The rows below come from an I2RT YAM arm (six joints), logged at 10 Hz.
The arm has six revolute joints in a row. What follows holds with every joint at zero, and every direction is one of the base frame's. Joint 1 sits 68 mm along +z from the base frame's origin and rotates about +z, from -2.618 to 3.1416 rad. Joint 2 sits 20 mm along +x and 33.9 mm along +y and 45.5 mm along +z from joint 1 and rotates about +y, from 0 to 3.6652 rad. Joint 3 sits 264 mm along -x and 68.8 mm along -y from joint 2 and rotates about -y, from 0 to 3.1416 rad. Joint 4 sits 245 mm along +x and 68.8 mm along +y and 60 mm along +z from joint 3 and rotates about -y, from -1.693 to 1.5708 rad. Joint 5 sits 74 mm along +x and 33.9 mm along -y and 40.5 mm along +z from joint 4 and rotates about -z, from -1.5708 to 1.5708 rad. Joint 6 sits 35.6 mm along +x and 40.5 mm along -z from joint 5 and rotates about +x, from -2.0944 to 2.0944 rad. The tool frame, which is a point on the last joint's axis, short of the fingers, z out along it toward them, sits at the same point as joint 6; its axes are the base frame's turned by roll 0, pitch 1.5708 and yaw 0 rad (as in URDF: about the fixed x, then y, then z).
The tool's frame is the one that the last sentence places.
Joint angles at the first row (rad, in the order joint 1, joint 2, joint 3, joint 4, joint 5, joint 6):
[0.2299, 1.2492, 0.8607, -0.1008, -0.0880, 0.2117]
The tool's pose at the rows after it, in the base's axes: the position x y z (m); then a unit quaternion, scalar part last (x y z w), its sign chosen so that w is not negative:
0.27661, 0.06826, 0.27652, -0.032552, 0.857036, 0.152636, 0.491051
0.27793, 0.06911, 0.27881, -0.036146, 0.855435, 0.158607, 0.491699
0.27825, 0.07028, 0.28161, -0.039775, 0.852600, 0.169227, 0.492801
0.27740, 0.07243, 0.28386, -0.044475, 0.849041, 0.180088, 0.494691
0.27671, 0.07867, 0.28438, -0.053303, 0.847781, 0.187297, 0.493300
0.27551, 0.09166, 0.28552, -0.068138, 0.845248, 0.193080, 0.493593
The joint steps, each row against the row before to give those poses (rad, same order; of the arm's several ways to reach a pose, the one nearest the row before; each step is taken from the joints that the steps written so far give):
[0.0000, 0.0093, 0.0128, -0.0072, -0.0085, 0.0000]
[0.0002, 0.0042, 0.0100, -0.0009, -0.0133, 0.0000]
[0.0012, -0.0002, 0.0073, 0.0015, -0.0200, 0.0053]
[0.0059, -0.0039, 0.0017, 0.0061, -0.0171, 0.0061]
[0.0213, 0.0034, 0.0033, 0.0027, -0.0028, 0.0024]
[0.0464, 0.0092, 0.0084, 0.0077, 0.0164, 0.0015]

